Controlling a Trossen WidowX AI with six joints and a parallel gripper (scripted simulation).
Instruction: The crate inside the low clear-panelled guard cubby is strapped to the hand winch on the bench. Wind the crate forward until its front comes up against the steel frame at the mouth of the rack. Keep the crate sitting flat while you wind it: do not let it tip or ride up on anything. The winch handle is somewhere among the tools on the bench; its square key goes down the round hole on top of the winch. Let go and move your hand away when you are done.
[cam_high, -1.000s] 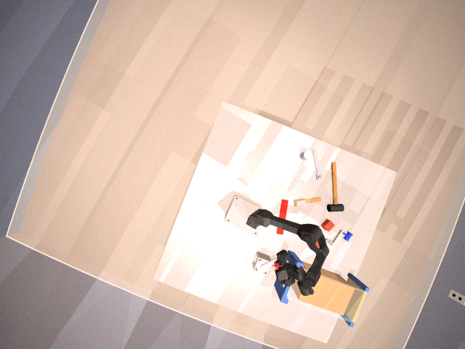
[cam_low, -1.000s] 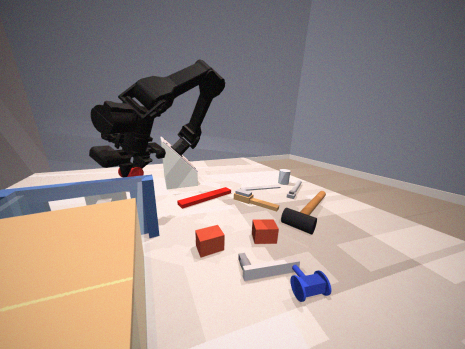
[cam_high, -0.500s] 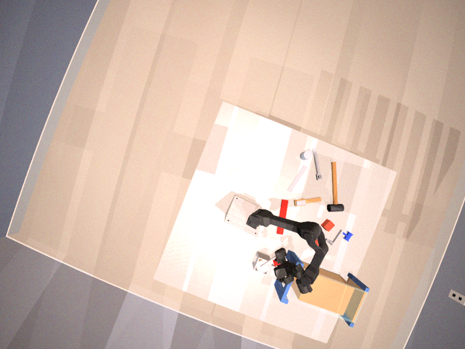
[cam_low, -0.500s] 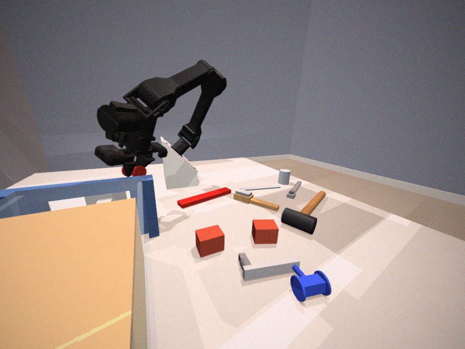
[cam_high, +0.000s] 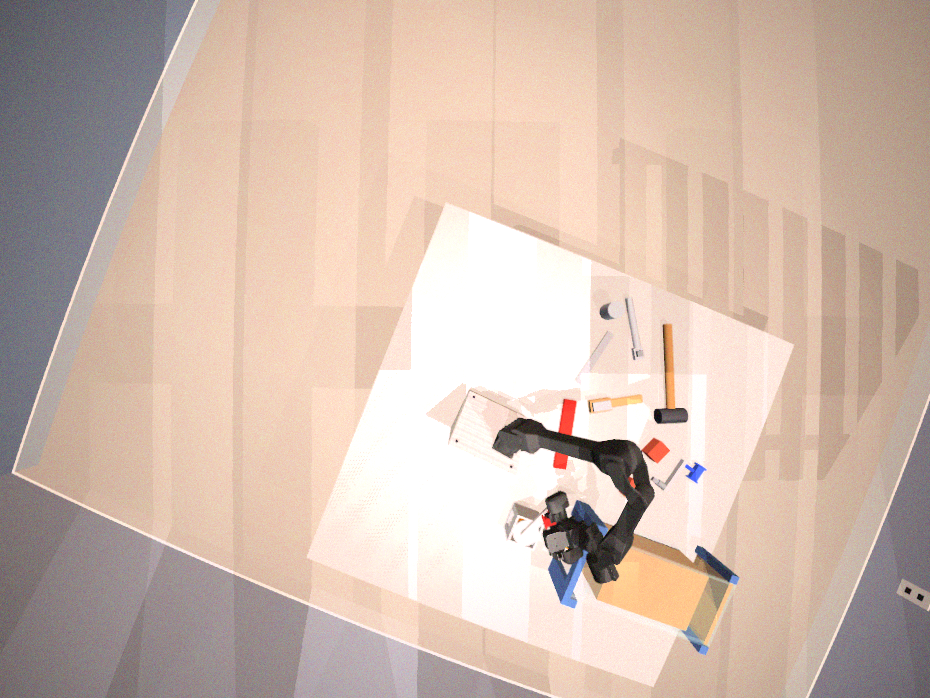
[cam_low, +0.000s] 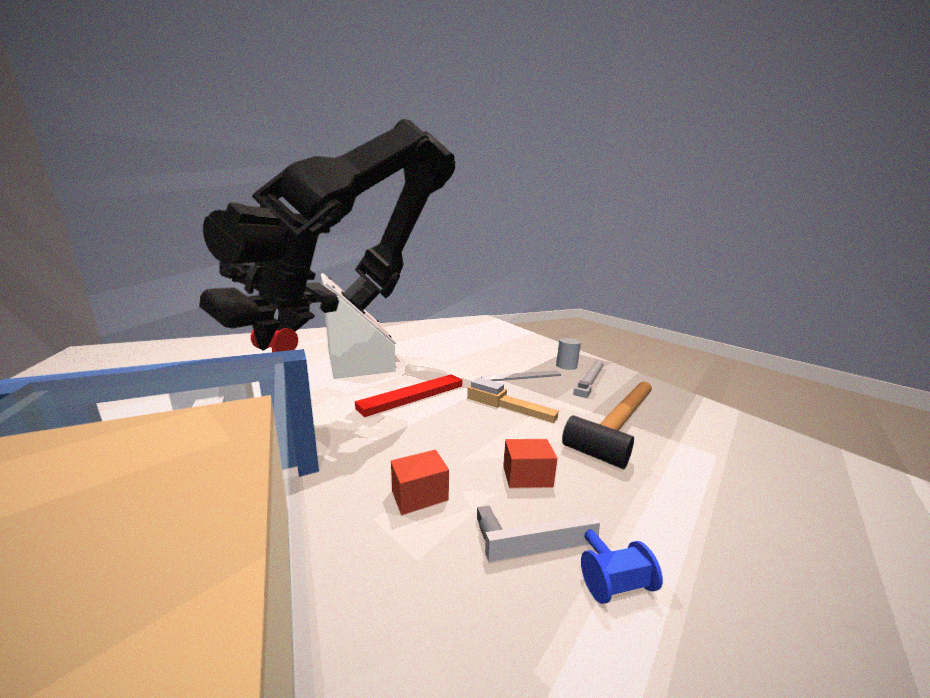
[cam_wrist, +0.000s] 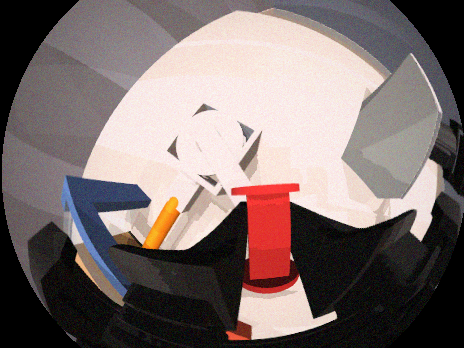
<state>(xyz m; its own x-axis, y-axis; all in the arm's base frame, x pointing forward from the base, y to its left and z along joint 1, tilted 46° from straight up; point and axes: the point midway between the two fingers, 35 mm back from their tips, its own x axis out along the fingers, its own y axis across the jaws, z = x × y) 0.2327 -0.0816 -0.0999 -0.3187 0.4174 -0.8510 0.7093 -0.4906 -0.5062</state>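
My gripper tip is 30 mm to the left of the winch handle and 30 mm above it. The rest, counted from my gripper tip: red knob (10 mm ahead, 10 mm to the left); then winch (30 mm behind, 100 mm to the right, 100 mm below); then blue steel frame (140 mm ahead, 70 mm to the right, 30 mm below).
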